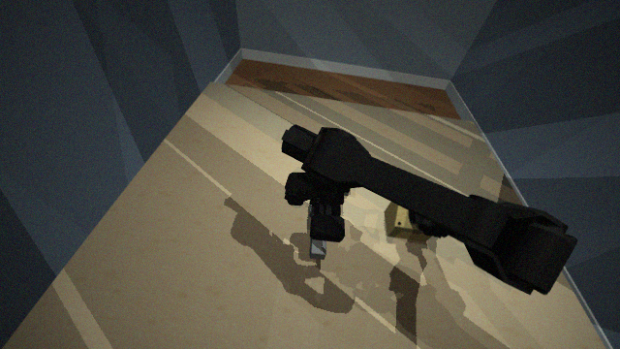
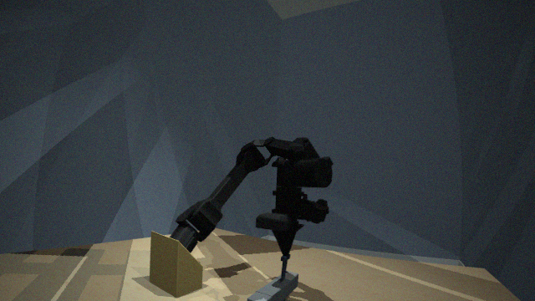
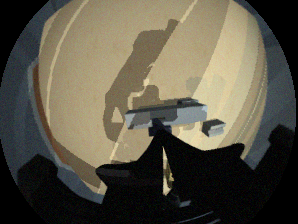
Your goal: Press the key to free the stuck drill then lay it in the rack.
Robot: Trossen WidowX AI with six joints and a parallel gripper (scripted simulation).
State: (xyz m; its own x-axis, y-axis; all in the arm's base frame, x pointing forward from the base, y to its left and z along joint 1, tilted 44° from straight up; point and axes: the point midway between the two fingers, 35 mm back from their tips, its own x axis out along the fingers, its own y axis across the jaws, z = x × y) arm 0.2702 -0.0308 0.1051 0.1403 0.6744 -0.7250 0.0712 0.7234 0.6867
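Now: the drill 8 cm below my gripper tip, 5 cm to the right of it and 1 cm behind it. The rest, counted from my gripper tip: grey housing: 9 cm below, 3 cm to the right, 1 cm behind; then small grey rack: 19 cm to the right, 11 cm below, 10 cm behind; then key: 3 cm below.
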